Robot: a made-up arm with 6 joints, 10 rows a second.
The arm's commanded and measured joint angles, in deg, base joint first. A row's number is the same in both.
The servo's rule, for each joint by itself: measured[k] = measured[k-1] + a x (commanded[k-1-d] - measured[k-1]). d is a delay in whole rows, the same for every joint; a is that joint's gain. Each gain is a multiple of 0.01, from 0.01 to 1. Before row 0 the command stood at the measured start. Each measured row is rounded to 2 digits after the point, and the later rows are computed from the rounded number. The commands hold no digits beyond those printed.
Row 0, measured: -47.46 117.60 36.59 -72.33 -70.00 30.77
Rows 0 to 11, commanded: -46.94 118.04 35.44 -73.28 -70.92 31.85; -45.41 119.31 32.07 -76.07 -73.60 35.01; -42.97 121.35 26.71 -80.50 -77.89 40.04; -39.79 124.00 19.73 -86.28 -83.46 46.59; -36.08 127.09 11.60 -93.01 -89.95 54.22; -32.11 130.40 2.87 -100.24 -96.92 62.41; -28.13 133.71 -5.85 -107.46 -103.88 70.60; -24.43 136.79 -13.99 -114.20 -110.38 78.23; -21.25 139.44 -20.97 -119.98 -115.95 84.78; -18.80 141.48 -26.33 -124.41 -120.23 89.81; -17.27 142.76 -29.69 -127.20 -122.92 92.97; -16.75 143.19 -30.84 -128.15 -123.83 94.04
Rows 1 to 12, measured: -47.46 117.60 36.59 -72.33 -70.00 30.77; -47.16 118.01 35.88 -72.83 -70.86 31.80; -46.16 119.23 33.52 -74.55 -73.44 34.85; -44.34 121.22 29.30 -77.70 -77.62 39.78; -41.75 123.83 23.37 -82.25 -83.11 46.25; -38.52 126.89 16.07 -87.95 -89.54 53.82; -34.87 130.19 7.89 -94.46 -96.48 61.98; -31.03 133.50 -0.63 -101.35 -103.44 70.17; -27.27 136.59 -8.91 -108.16 -109.96 77.83; -23.84 139.27 -16.39 -114.42 -115.59 84.43; -20.97 141.35 -22.55 -119.71 -119.95 89.54; -18.86 142.68 -26.98 -123.68 -122.74 92.80
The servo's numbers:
d 1
a 0.57 0.94 0.62 0.53 0.94 0.95

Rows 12 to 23, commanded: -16.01 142.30 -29.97 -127.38 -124.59 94.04; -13.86 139.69 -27.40 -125.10 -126.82 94.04; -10.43 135.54 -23.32 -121.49 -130.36 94.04; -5.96 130.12 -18.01 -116.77 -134.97 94.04; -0.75 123.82 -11.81 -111.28 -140.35 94.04; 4.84 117.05 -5.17 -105.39 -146.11 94.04; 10.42 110.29 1.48 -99.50 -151.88 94.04; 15.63 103.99 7.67 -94.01 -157.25 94.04; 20.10 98.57 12.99 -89.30 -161.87 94.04; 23.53 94.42 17.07 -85.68 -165.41 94.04; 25.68 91.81 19.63 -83.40 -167.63 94.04; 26.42 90.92 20.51 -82.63 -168.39 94.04
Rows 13 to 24, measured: -17.66 143.16 -29.37 -126.05 -123.76 93.98; -16.72 142.35 -29.74 -126.75 -124.54 94.04; -15.09 139.85 -28.29 -125.88 -126.68 94.04; -12.43 135.80 -25.21 -123.55 -130.14 94.04; -8.74 130.46 -20.75 -119.96 -134.68 94.04; -4.19 124.22 -15.21 -115.36 -140.01 94.04; 0.96 117.48 -8.99 -110.08 -145.74 94.04; 6.35 110.72 -2.50 -104.47 -151.51 94.04; 11.64 104.39 3.81 -98.93 -156.91 94.04; 16.46 98.92 9.50 -93.83 -161.57 94.04; 20.49 94.69 14.19 -89.51 -165.18 94.04; 23.45 91.98 17.56 -86.27 -167.48 94.04
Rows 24 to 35, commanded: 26.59 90.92 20.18 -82.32 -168.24 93.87; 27.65 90.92 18.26 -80.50 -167.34 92.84; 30.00 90.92 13.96 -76.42 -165.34 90.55; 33.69 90.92 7.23 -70.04 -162.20 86.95; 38.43 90.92 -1.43 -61.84 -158.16 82.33; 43.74 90.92 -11.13 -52.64 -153.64 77.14; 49.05 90.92 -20.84 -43.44 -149.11 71.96; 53.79 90.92 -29.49 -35.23 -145.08 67.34; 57.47 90.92 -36.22 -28.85 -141.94 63.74; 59.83 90.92 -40.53 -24.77 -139.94 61.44; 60.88 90.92 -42.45 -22.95 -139.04 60.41; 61.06 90.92 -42.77 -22.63 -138.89 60.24
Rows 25 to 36, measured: 25.14 90.98 19.39 -84.34 -168.34 94.04; 25.97 90.92 19.88 -83.27 -168.25 93.88; 26.93 90.92 18.88 -81.80 -167.39 92.89; 28.68 90.92 15.83 -78.95 -165.46 90.67; 31.54 90.92 10.50 -74.23 -162.40 87.14; 35.47 90.92 3.10 -67.66 -158.41 82.57; 40.18 90.92 -5.72 -59.70 -153.93 77.41; 45.24 90.92 -15.09 -51.08 -149.40 72.23; 50.11 90.92 -24.02 -42.68 -145.34 67.58; 54.31 90.92 -31.58 -35.35 -142.14 63.93; 57.46 90.92 -37.13 -29.74 -140.07 61.56; 59.41 90.92 -40.43 -26.14 -139.10 60.47
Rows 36 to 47, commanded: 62.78 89.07 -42.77 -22.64 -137.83 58.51; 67.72 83.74 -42.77 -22.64 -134.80 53.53; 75.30 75.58 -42.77 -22.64 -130.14 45.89; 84.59 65.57 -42.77 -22.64 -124.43 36.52; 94.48 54.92 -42.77 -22.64 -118.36 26.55; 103.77 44.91 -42.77 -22.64 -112.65 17.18; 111.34 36.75 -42.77 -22.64 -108.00 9.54; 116.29 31.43 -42.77 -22.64 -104.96 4.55; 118.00 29.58 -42.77 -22.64 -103.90 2.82; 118.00 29.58 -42.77 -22.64 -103.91 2.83; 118.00 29.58 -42.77 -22.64 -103.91 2.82; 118.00 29.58 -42.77 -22.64 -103.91 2.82
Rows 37 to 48, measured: 60.35 90.92 -41.88 -24.28 -138.90 60.25; 61.74 89.18 -42.43 -23.41 -137.89 58.60; 65.15 84.07 -42.64 -23.00 -134.99 53.78; 70.94 76.09 -42.72 -22.81 -130.43 46.28; 78.72 66.20 -42.75 -22.72 -124.79 37.01; 87.70 55.60 -42.76 -22.68 -118.75 27.07; 96.86 45.55 -42.77 -22.66 -113.02 17.67; 105.11 37.28 -42.77 -22.65 -108.30 9.95; 111.48 31.78 -42.77 -22.64 -105.16 4.82; 115.20 29.71 -42.77 -22.64 -103.98 2.92; 116.80 29.59 -42.77 -22.64 -103.91 2.83; 117.48 29.58 -42.77 -22.64 -103.91 2.82
